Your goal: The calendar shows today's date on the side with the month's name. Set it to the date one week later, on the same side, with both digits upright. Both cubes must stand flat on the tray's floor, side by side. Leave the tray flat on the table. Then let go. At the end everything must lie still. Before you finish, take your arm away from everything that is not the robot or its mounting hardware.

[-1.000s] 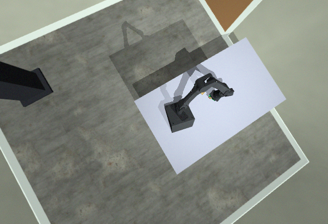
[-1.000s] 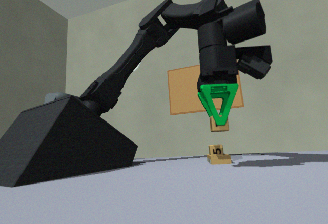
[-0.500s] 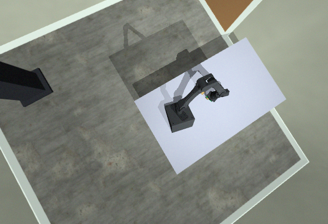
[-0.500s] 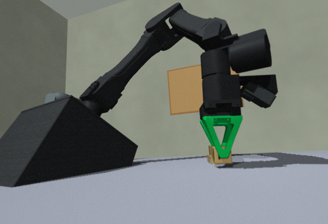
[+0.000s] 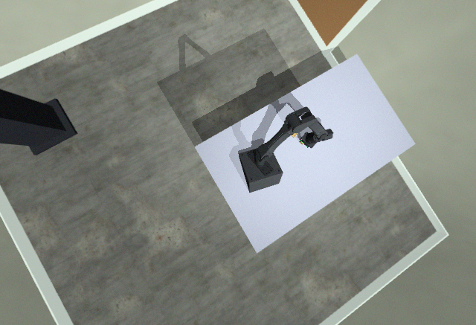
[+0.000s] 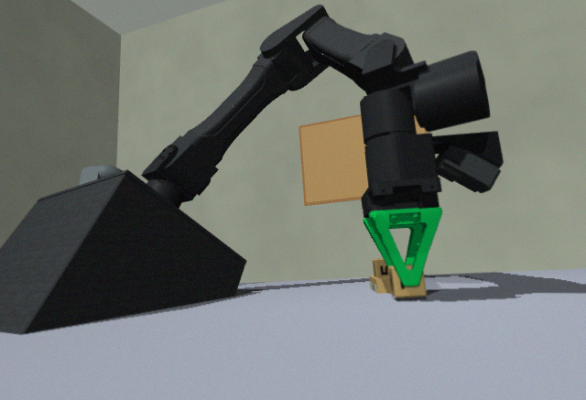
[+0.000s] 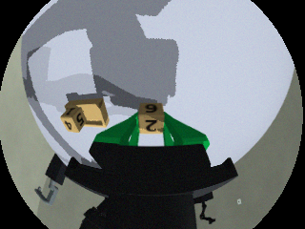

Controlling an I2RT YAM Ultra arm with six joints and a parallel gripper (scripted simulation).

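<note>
My gripper is now right at the wooden cube. The rest, counted from my hand: wooden tray (10 cm to the left, 3 cm behind, 1 cm below).
</note>
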